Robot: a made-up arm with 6 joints. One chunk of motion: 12 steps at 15 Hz.
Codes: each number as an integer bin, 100 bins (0 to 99) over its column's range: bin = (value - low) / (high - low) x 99, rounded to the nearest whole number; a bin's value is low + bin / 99 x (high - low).
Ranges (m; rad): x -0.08..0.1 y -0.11..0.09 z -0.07..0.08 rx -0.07..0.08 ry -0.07..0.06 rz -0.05..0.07
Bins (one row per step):
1: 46 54 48 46 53 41
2: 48 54 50 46 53 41
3: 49 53 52 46 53 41
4: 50 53 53 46 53 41
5: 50 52 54 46 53 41
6: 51 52 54 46 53 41
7: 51 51 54 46 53 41
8: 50 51 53 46 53 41
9: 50 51 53 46 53 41
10: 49 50 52 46 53 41
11: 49 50 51 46 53 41
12: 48 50 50 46 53 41
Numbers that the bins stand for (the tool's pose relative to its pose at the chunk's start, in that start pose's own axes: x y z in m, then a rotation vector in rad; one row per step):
1: 0.0036 -0.0009 0.0027 -0.0003 -0.0004 -0.0003
2: 0.0073 -0.0009 0.0058 -0.0003 -0.0004 -0.0003
3: 0.0091 -0.0029 0.0088 -0.0003 -0.0004 -0.0003
4: 0.0109 -0.0029 0.0103 -0.0003 -0.0004 -0.0003
5: 0.0109 -0.0049 0.0118 -0.0003 -0.0004 -0.0003
6: 0.0127 -0.0049 0.0118 -0.0003 -0.0004 -0.0003
7: 0.0127 -0.0070 0.0118 -0.0003 -0.0004 -0.0003
8: 0.0109 -0.0070 0.0103 -0.0003 -0.0004 -0.0003
9: 0.0109 -0.0070 0.0103 -0.0003 -0.0004 -0.0003
10: 0.0091 -0.0090 0.0088 -0.0003 -0.0004 -0.0003
11: 0.0091 -0.0090 0.0073 -0.0003 -0.0004 -0.0003
12: 0.0073 -0.0090 0.0058 -0.0003 -0.0004 -0.0003

